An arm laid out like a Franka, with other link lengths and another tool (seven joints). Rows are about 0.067 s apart.
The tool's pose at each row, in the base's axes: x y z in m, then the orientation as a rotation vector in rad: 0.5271, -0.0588, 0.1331, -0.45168, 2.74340, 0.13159; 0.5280, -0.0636, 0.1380, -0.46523, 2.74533, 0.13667; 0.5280, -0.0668, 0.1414, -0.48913, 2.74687, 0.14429; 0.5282, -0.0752, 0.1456, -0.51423, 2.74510, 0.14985; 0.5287, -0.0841, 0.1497, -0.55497, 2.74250, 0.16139; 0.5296, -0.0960, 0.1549, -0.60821, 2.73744, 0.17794
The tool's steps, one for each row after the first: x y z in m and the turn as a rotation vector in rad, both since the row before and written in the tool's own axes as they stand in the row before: -0.0012, -0.0047, -0.0050, -0.00574, 0.00389, -0.00824; -0.0002, -0.0029, -0.0037, -0.00900, 0.00528, -0.01495; 0.0010, -0.0078, -0.0052, -0.00739, 0.00265, -0.01652; 0.0011, -0.0083, -0.0051, -0.01381, 0.00480, -0.02637; 0.0017, -0.0110, -0.0067, -0.01895, 0.00537, -0.03442
